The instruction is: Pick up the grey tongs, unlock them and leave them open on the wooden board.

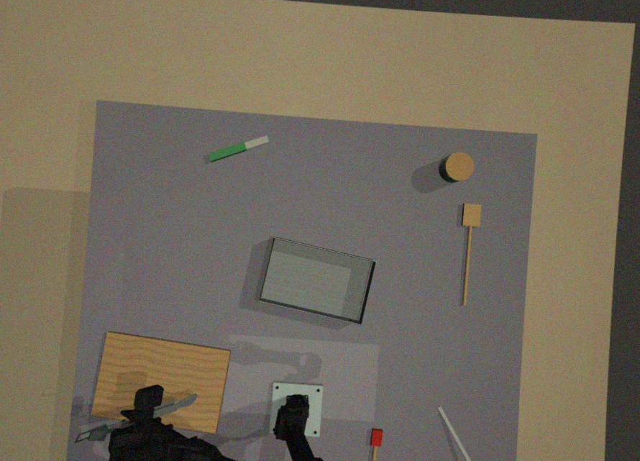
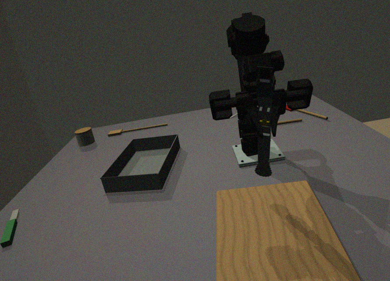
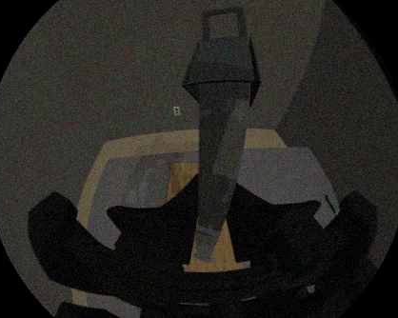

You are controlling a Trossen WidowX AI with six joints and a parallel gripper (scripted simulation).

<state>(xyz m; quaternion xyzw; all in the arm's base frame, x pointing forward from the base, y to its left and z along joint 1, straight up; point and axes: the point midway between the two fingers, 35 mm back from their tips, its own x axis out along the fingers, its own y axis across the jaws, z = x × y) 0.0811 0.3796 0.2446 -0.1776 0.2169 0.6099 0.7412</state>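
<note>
The wooden board lies 2 cm to the right of my gripper tip and 23 cm below it. From my gripper tip the other things lie so: roasting tin 28 cm ahead, 48 cm to the right, 21 cm below; then cork-topped pot 60 cm ahead, 89 cm to the right, 20 cm below; then red-headed brush 23 cm behind, 63 cm to the right, 23 cm below.
</note>
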